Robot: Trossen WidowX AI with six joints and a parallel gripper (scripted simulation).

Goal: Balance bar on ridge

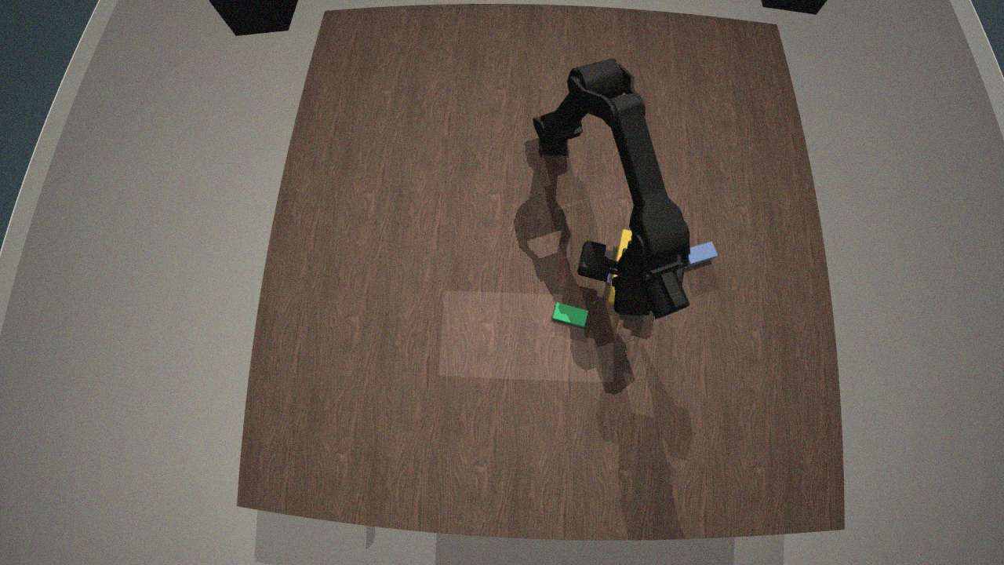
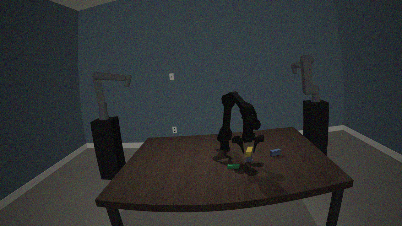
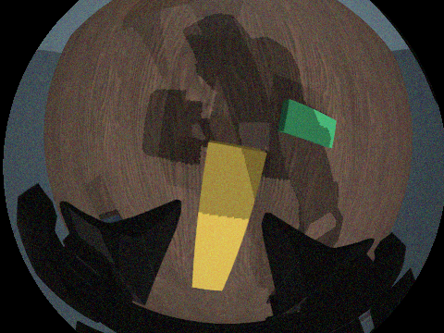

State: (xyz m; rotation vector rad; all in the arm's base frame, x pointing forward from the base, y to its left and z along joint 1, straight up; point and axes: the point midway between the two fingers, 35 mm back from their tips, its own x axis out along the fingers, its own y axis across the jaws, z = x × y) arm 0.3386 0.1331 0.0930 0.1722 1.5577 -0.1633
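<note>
My gripper tip is 3 cm past the yellow bar and 1 cm to the right of it. From my gripper tip the other things lie so: pale blue block: 8 cm behind, 18 cm to the left, 4 cm below; then green block: 6 cm ahead, 9 cm to the right, 5 cm below.
</note>
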